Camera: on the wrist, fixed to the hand. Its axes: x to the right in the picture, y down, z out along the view.
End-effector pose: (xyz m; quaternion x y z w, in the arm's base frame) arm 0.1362 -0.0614 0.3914 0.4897 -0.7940 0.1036 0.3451
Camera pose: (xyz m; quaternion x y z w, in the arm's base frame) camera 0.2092 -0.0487 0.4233 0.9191 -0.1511 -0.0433 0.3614
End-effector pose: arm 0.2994 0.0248 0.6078 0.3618 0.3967 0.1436 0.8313
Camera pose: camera 0.2435 0.0157 0.5504 0.0268 0.6414 -0.4825 0.5959
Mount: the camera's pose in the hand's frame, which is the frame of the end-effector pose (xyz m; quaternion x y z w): -0.0089 -0.0501 -0.0626 0.0902 0.1184 -0.7081 0.6902
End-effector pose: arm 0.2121 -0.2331 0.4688 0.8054 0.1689 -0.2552 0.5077
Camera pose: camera 0.1933 -0.1552 0.4595 0.5123 0.7240 -0.4555 0.0771
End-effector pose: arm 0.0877 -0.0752 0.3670 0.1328 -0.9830 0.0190 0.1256
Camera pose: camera 0.1245 -0.1168 0.4255 0.7968 -0.5678 0.0286 0.2046
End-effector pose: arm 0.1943 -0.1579 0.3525 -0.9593 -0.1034 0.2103 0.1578
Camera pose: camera 0.2071 -0.1300 0.4271 -0.5996 -0.7130 -0.0708 0.3566
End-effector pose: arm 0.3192 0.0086 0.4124 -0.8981 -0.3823 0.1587 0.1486
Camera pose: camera 0.3063 0.0262 0.4901 -0.3546 -0.8679 -0.0675 0.3412
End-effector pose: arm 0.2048 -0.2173 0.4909 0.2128 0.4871 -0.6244 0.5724
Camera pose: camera 0.1426 -0.1660 0.4893 0.0725 -0.4983 0.8550 0.1239
